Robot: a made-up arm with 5 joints.
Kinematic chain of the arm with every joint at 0, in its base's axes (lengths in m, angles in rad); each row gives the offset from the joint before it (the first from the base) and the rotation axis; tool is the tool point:
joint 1: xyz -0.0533 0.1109 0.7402 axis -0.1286 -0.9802 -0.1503
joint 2: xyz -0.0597 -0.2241 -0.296 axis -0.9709 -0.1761 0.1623
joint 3: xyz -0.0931 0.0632 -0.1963 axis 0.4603 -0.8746 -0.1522
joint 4: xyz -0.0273 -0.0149 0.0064 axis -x
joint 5: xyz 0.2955 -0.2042 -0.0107 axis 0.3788 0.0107 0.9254
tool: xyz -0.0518 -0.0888 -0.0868
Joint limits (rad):
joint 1: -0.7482..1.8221
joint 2: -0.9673..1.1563
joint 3: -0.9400..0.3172
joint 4: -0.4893..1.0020
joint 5: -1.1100..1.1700
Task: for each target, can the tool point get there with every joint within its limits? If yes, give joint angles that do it. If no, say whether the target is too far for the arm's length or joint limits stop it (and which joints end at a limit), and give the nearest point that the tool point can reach.
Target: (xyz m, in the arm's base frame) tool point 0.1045 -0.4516 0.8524
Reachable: yes | joints 1.3938 0.6548 0.1475 0.4484 0.9547
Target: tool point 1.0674 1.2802 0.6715
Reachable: no: too far | nearest point 0.6368 0.0144 0.5452 | short by 1.343 m
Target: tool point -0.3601 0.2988 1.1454
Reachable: no: joint limits stop it (at a limit: joint 1, joint 2, joint 4) | nearest point -0.0643 -0.1943 0.8949 | short by 0.627 m
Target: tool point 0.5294 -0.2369 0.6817
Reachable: yes | joints 1.5948 -0.7471 -0.1600 -0.1345 -0.8352
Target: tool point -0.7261 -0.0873 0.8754
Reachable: no: joint limits stop it (at a limit: joint 1, joint 2, joint 3, joint 4, joint 5) | nearest point -0.6000 0.0744 0.3837 | short by 0.533 m
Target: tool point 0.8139 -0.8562 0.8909
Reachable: no: too far | nearest point 0.5368 -0.5713 0.8395 | short by 0.401 m
